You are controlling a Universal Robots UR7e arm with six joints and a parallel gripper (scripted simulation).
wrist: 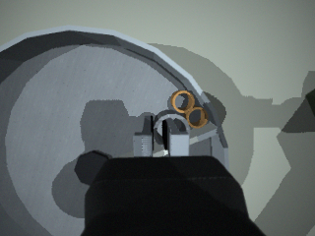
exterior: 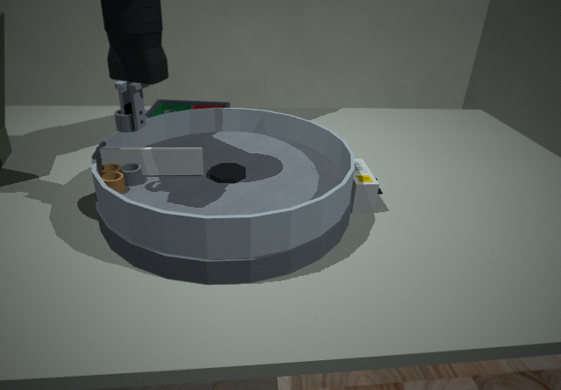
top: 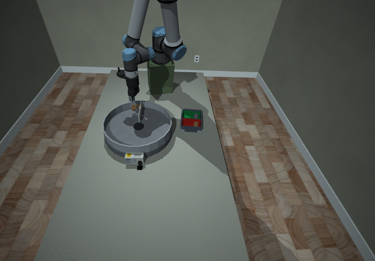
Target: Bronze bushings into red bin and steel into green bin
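Right now my hand is 40 cm to the right of the bin, 15 cm above it and 4 cm short of it. The rest, counted from my hand: turntable 13 cm below, 13 cm ahead, 5 cm to the left.
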